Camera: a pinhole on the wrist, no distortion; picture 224 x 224 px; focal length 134.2 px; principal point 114.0 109.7 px. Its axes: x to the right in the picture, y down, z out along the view. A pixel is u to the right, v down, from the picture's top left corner.
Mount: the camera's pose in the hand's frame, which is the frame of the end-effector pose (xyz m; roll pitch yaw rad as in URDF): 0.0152 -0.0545 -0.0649 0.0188 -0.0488 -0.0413
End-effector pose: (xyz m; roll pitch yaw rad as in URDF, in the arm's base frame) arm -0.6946 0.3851 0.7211 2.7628 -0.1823 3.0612
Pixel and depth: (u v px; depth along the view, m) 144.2 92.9 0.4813
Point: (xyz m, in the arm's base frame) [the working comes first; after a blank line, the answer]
In the camera's frame: 0.1083 -0.0603 0.4813

-0.8657 0.4361 0.3088
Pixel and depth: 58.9 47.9 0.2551
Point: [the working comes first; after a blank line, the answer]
In the camera's frame: -0.1047 -0.1175 0.2551

-0.6395 0.2882 0.4725
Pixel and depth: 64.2 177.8 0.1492
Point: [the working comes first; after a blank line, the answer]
In the camera's frame: -0.0554 0.0757 0.1492

-0.6596 0.4325 0.6450
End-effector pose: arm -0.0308 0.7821 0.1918 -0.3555 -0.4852 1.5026
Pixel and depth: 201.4 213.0 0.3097
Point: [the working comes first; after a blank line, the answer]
In the camera's frame: 0.2017 0.2384 0.3097

-0.2729 0.8998 0.4522
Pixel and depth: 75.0 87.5 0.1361
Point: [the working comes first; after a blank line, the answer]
In the camera's frame: -0.0396 -0.0225 0.1361

0.0131 0.7081 0.2578
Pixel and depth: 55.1 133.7 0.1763
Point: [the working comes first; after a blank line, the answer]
In the camera's frame: -0.0774 0.0315 0.1763

-0.0547 0.6711 0.2559
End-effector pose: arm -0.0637 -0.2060 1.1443 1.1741 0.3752 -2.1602
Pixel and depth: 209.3 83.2 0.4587
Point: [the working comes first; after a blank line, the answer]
In the camera's frame: 0.3257 -0.0906 0.4587

-0.5926 -0.2055 1.0332
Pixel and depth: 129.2 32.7 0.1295
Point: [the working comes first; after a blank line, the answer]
In the camera's frame: 0.0147 -0.0743 0.1295

-0.1457 -0.1314 1.0469
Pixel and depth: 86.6 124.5 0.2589
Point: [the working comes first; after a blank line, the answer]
In the camera's frame: -0.0529 0.0286 0.2589

-0.2040 -0.0783 1.2071
